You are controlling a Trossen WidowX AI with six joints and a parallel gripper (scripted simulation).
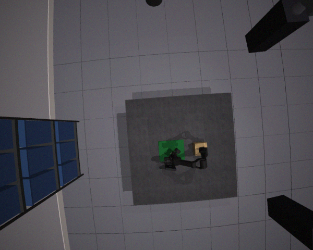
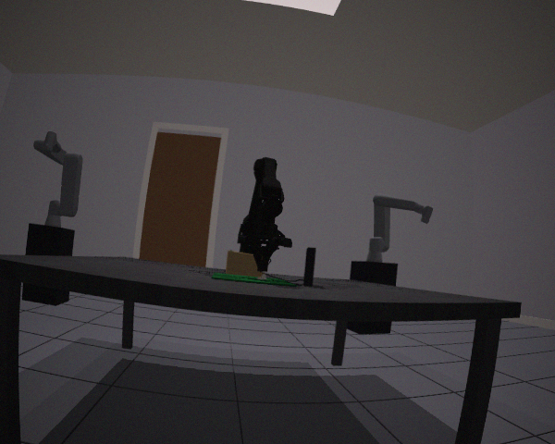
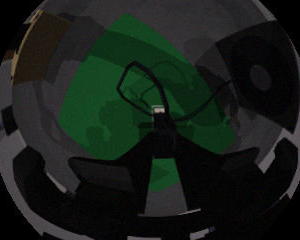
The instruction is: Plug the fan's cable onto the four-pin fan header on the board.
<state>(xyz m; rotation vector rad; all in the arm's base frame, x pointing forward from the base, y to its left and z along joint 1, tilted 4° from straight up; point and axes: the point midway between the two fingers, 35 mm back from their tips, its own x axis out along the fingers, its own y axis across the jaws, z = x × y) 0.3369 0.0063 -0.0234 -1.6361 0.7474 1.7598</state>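
Right now my gripper tip is 4 cm above the white fan header. Round my gripper tip: green circuit board 3 cm to the right, 6 cm below; black fan 4 cm ahead, 14 cm to the left, 2 cm above; black fan plug 1 cm above.
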